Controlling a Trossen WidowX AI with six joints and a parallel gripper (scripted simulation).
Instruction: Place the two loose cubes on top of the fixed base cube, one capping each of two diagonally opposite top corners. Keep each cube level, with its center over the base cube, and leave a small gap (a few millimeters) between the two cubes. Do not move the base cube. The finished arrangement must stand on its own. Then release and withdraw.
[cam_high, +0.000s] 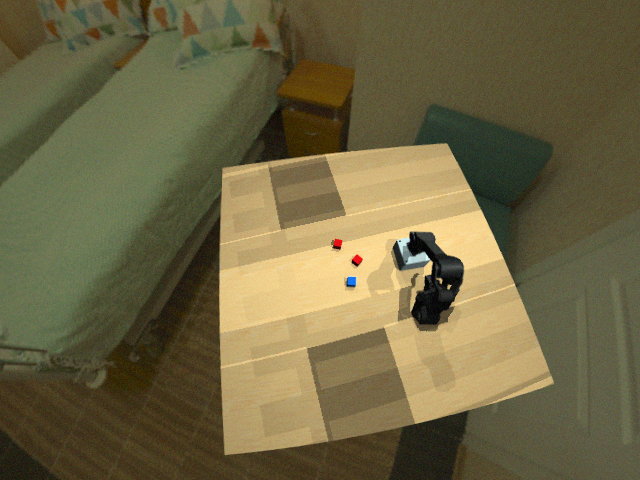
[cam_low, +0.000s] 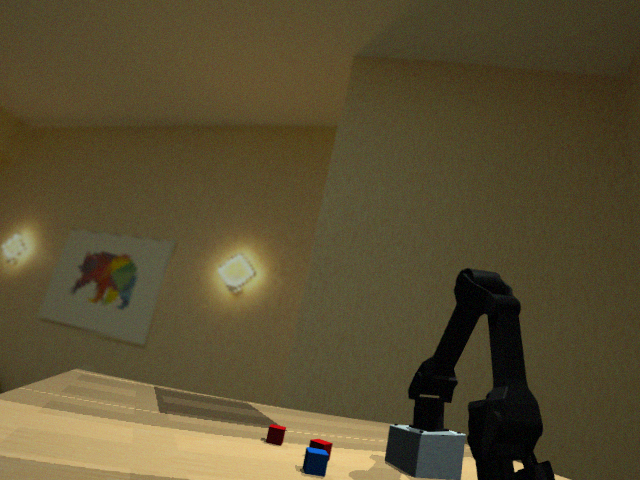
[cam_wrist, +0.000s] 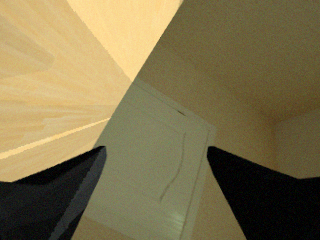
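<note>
The blue base cube is 39 cm ahead of my gripper tip, 18 cm to the right of it and 9 cm below it.
</note>
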